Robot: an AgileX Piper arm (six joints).
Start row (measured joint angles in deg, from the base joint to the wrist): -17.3 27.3 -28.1 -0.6 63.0 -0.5
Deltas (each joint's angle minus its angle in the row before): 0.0 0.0 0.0 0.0 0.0 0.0; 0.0 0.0 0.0 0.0 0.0 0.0; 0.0 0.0 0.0 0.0 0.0 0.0; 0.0 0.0 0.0 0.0 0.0 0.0; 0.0 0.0 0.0 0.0 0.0 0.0; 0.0 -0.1 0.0 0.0 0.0 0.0; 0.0 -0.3 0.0 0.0 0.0 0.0; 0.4 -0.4 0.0 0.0 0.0 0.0; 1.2 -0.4 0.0 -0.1 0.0 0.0; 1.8 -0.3 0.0 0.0 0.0 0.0; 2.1 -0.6 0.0 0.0 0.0 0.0; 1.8 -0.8 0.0 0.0 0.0 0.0; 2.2 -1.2 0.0 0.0 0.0 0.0; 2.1 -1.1 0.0 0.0 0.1 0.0; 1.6 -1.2 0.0 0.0 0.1 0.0; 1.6 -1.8 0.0 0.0 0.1 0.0; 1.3 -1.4 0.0 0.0 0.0 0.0; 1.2 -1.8 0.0 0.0 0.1 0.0; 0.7 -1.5 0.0 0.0 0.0 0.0
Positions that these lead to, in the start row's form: -17.3 27.3 -28.1 -0.6 63.0 -0.5; -17.3 27.3 -28.1 -0.6 63.0 -0.5; -17.3 27.3 -28.1 -0.6 63.0 -0.5; -17.3 27.3 -28.1 -0.6 63.0 -0.5; -17.3 27.3 -28.1 -0.6 63.0 -0.5; -17.3 27.2 -28.1 -0.6 63.0 -0.5; -17.3 26.9 -28.1 -0.6 63.0 -0.5; -16.9 26.5 -28.1 -0.6 63.0 -0.5; -15.7 26.1 -28.1 -0.7 63.0 -0.5; -13.9 25.8 -28.1 -0.7 63.0 -0.5; -11.8 25.2 -28.1 -0.7 63.0 -0.5; -10.0 24.4 -28.1 -0.7 63.0 -0.5; -7.8 23.2 -28.1 -0.7 63.0 -0.5; -5.7 22.1 -28.1 -0.7 63.1 -0.5; -4.1 20.9 -28.1 -0.7 63.2 -0.5; -2.5 19.1 -28.1 -0.7 63.3 -0.5; -1.2 17.7 -28.1 -0.7 63.3 -0.5; 0.0 15.9 -28.1 -0.7 63.4 -0.5; 0.7 14.4 -28.1 -0.7 63.4 -0.5
